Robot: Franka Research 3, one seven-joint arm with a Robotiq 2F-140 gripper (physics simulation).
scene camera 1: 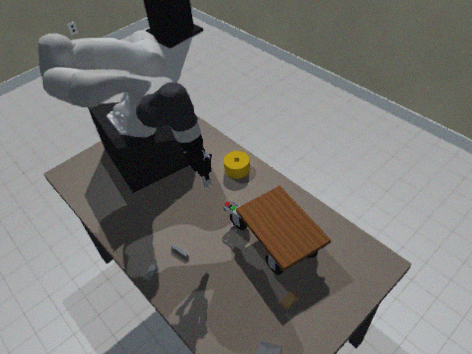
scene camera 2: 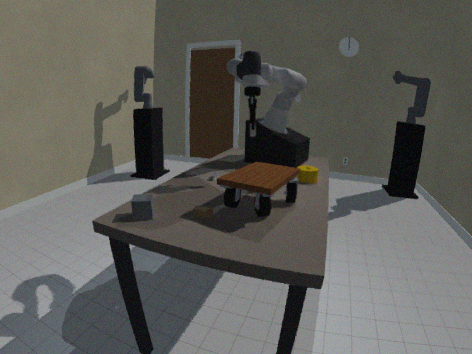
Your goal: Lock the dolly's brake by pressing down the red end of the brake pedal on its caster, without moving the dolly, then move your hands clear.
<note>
In view: my gripper (scene camera 1: 208, 185) and a dolly (scene camera 1: 289, 235).
The dolly shows as well in scene camera 2 (scene camera 2: 265, 179).
</note>
